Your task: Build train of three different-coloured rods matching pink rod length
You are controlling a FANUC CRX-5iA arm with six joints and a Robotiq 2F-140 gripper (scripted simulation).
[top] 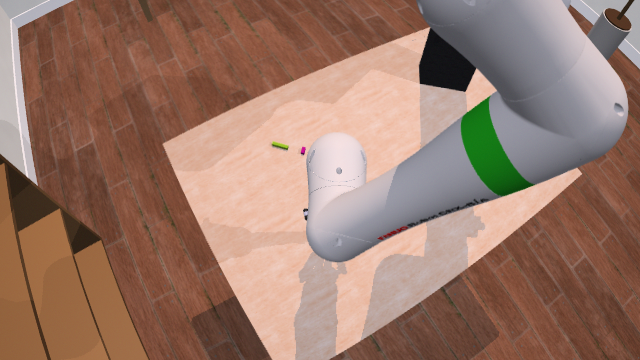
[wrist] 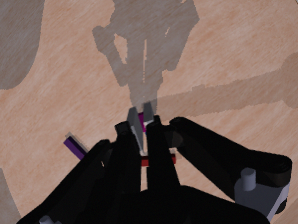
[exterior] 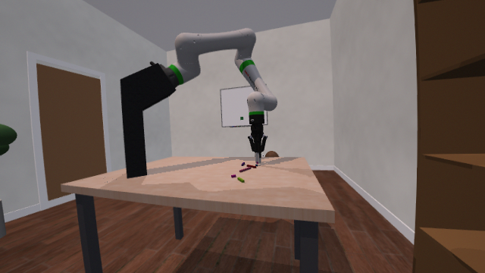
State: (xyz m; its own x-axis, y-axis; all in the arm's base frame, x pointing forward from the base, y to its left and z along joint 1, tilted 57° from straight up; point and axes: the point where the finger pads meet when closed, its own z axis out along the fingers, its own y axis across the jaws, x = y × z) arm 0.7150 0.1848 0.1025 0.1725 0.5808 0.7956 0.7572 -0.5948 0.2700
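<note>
My hand is 2 cm to the left of the blue rod and 4 cm above it. From my hand the other things lie so: red rod (3 cm behind, 6 cm to the right, 4 cm below); then purple rod (10 cm behind, 1 cm to the right, 4 cm below); then pink rod (3 cm behind, 13 cm to the right, 4 cm below).
</note>
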